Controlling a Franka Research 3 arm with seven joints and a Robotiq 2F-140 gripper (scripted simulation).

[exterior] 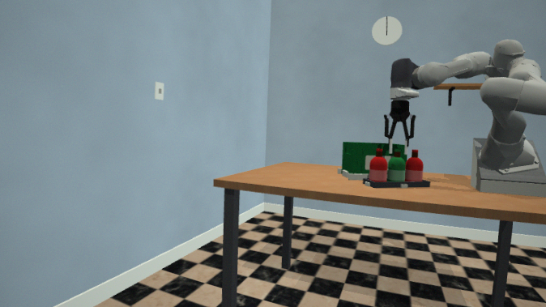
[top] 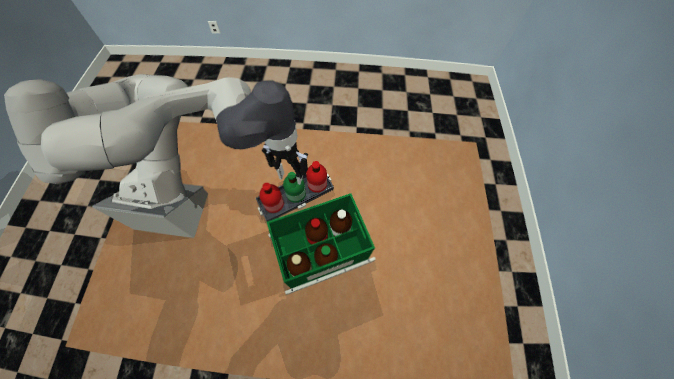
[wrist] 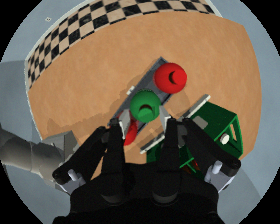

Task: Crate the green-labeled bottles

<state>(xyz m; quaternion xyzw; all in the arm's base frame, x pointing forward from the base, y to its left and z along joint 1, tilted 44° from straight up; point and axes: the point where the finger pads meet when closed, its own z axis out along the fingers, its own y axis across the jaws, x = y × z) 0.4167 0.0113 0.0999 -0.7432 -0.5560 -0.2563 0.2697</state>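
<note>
Right now my hand is 9 cm above the green-labeled bottle. The rest, counted from my hand: green crate (20 cm to the right, 10 cm ahead, 9 cm below); dark tray (16 cm below).
</note>
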